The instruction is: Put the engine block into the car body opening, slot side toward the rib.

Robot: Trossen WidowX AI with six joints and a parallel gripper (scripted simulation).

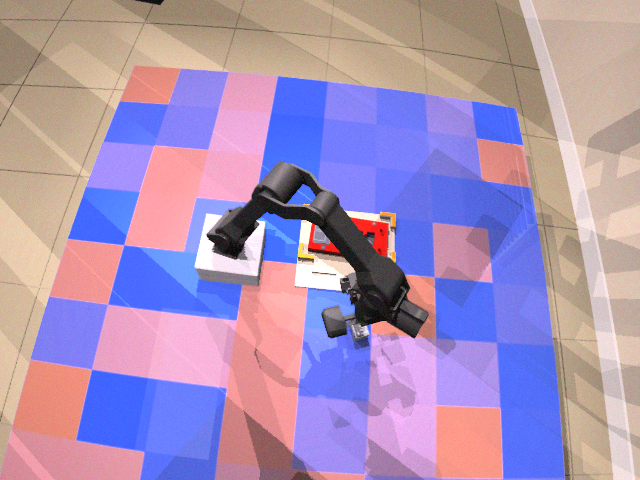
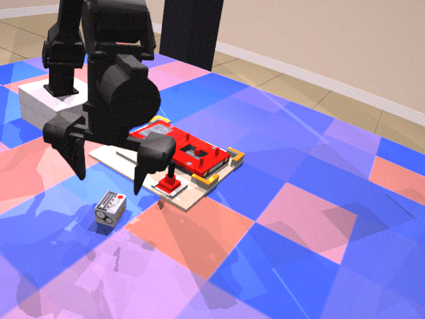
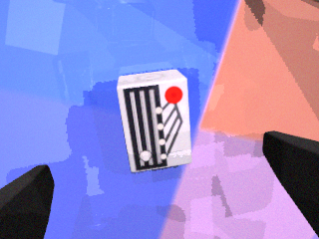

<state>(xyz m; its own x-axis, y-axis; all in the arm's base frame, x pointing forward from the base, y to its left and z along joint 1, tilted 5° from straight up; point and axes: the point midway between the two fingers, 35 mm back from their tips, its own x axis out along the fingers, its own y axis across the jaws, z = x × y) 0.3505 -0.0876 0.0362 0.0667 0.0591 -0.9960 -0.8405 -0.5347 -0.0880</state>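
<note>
Now: gripper tip 5 cm above the grey engine block.
</note>
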